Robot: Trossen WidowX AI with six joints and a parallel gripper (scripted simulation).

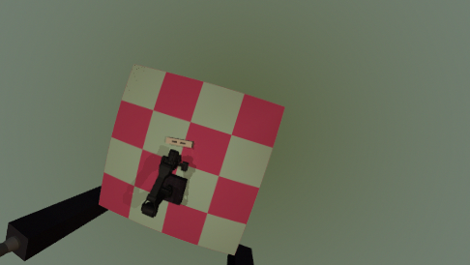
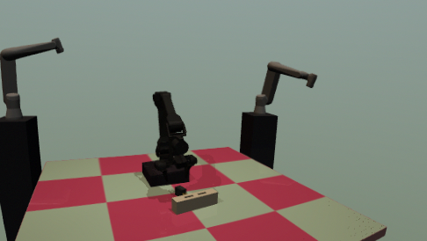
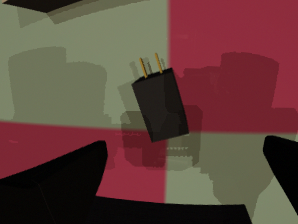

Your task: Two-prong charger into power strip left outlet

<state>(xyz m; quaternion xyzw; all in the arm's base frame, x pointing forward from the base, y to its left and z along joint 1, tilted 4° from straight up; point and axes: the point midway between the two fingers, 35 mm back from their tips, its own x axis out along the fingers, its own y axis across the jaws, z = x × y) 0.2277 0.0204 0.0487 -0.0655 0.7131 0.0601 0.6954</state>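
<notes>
The two-prong charger is 60 mm below my gripper tip, 20 mm to the left of it and 20 mm ahead of it.
</notes>
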